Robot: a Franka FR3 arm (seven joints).
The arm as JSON. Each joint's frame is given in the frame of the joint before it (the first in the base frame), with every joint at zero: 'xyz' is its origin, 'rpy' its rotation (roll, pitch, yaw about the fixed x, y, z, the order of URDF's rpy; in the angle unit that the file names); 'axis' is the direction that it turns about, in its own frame. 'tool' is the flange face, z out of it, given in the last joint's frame.
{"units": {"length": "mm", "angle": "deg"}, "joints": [
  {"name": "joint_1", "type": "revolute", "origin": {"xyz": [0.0, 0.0, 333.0], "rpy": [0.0, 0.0, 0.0]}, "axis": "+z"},
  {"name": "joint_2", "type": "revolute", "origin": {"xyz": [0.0, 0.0, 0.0], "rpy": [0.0, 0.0, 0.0]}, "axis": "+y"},
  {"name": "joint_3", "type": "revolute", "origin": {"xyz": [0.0, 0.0, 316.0], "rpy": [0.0, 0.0, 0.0]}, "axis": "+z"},
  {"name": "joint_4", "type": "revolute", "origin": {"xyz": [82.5, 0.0, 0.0], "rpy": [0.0, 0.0, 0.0]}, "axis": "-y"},
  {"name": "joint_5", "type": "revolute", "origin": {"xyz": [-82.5, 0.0, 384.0], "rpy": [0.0, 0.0, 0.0]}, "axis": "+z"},
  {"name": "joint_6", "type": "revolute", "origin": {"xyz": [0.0, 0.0, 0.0], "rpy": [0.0, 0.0, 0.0]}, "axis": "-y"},
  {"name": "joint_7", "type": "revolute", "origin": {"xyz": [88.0, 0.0, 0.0], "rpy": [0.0, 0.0, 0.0]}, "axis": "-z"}
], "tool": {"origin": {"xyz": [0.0, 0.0, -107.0], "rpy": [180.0, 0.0, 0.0]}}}
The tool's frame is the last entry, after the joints.
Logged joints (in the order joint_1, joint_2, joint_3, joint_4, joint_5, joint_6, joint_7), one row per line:
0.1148 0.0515 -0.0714 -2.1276 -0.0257 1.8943 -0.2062
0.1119 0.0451 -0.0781 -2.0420 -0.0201 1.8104 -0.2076
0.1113 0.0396 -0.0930 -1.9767 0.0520 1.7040 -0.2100
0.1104 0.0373 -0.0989 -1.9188 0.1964 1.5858 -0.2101
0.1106 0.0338 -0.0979 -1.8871 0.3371 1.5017 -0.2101
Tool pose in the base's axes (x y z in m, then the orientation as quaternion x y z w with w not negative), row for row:
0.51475 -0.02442 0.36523 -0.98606 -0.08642 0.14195 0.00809
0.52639 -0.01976 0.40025 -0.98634 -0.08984 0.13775 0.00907
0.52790 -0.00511 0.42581 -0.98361 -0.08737 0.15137 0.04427
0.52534 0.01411 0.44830 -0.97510 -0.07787 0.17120 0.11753
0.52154 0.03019 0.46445 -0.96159 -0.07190 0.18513 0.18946
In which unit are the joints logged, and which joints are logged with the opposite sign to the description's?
The joints are logged in radians. Opposite sign: joint_1, joint_3.
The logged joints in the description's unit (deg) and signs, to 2 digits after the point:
-6.58 2.95 4.09 -121.90 -1.47 108.54 -11.81
-6.41 2.58 4.47 -117.00 -1.15 103.73 -11.89
-6.38 2.27 5.33 -113.26 2.98 97.63 -12.03
-6.33 2.14 5.67 -109.94 11.25 90.86 -12.04
-6.34 1.94 5.61 -108.12 19.31 86.04 -12.04

